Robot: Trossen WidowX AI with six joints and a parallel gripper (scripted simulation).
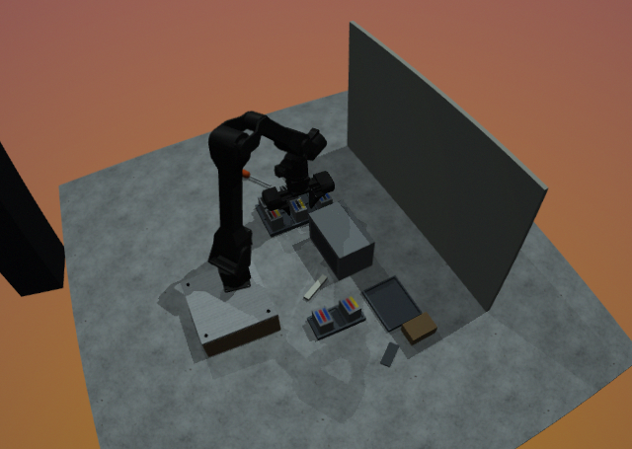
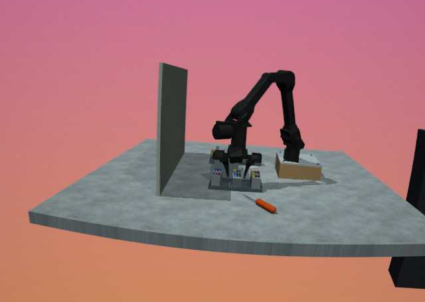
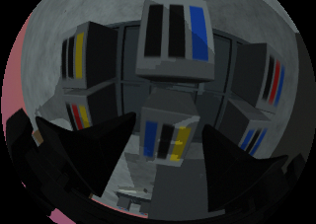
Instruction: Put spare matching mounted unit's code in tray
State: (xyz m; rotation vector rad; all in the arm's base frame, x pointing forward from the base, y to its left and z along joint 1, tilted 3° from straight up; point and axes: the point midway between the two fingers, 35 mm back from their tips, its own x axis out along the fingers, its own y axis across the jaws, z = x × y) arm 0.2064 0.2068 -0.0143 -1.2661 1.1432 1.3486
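Now: gripper tip 20 mm below the grey spare. Also, from my gripper tip: dark tray: 150 mm ahead, 340 mm to the right, 20 mm below; then pale strip: 20 mm behind, 240 mm to the right, 20 mm below; then mounted unit: 70 mm ahead, 130 mm to the right, 30 mm above.
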